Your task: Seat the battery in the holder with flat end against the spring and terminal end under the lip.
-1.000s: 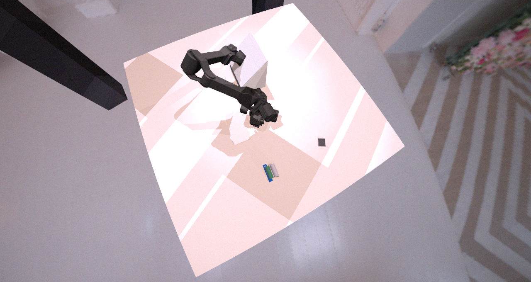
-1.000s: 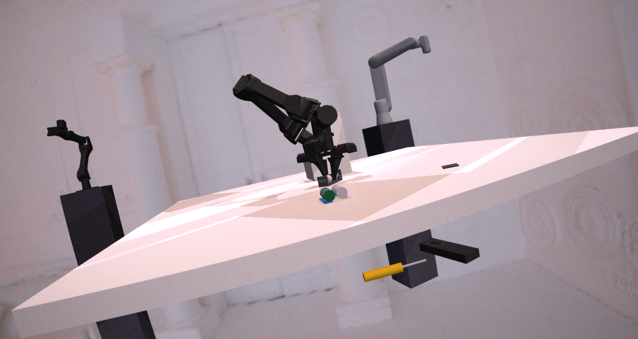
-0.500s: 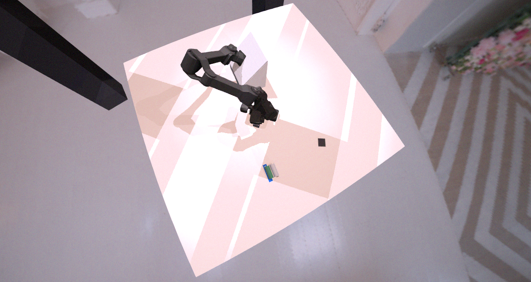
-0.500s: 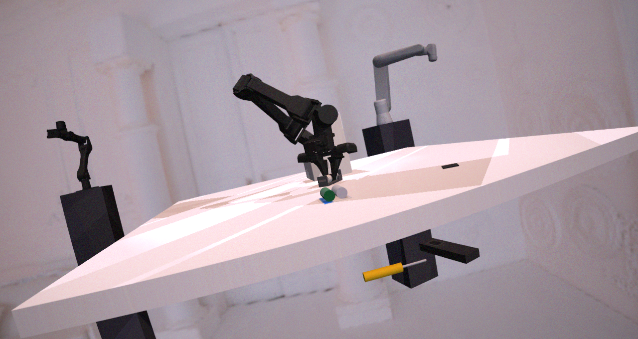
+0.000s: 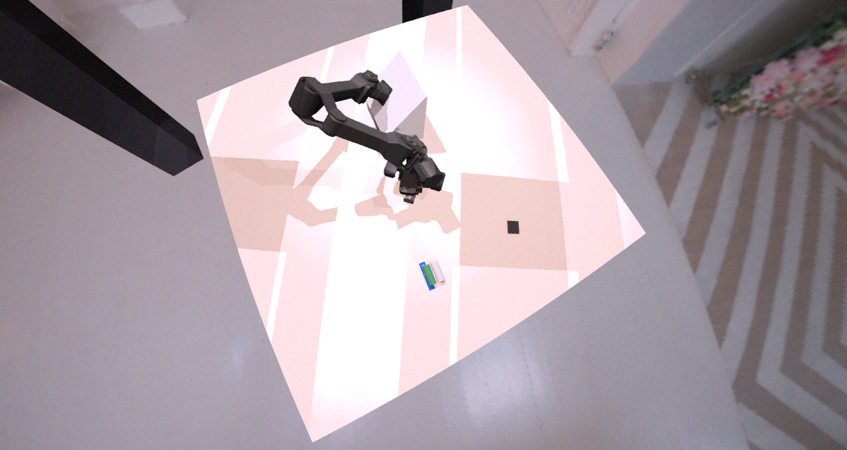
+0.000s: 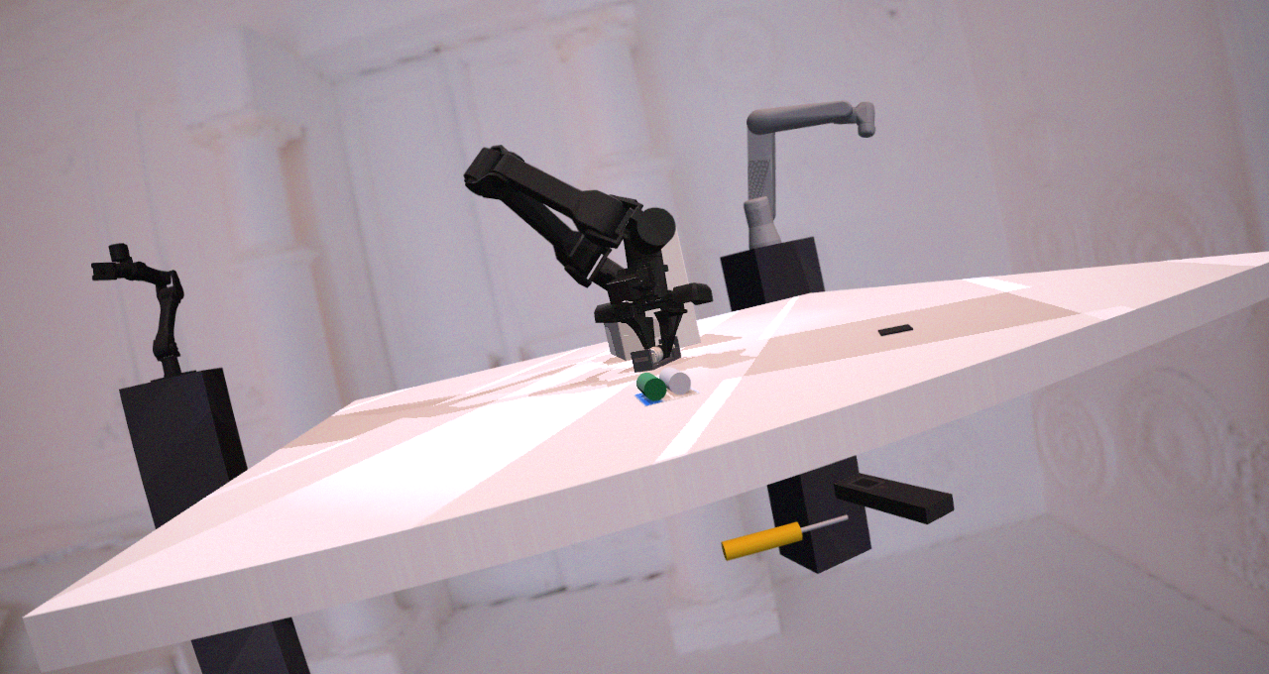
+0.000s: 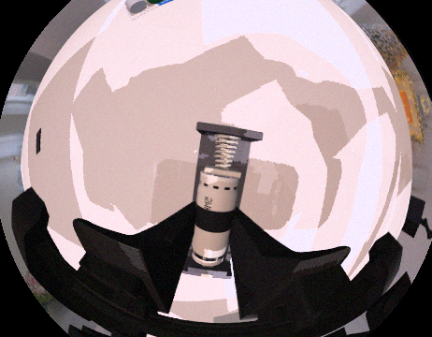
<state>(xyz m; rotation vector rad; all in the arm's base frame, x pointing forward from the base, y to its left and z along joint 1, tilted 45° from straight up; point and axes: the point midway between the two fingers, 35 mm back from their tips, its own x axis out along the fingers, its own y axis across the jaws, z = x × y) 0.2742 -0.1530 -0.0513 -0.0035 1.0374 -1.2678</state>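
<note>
The battery is 10 mm above my gripper tip. The rest, counted from my gripper tip: black square 300 mm ahead, 200 mm to the left, 10 mm below.
</note>
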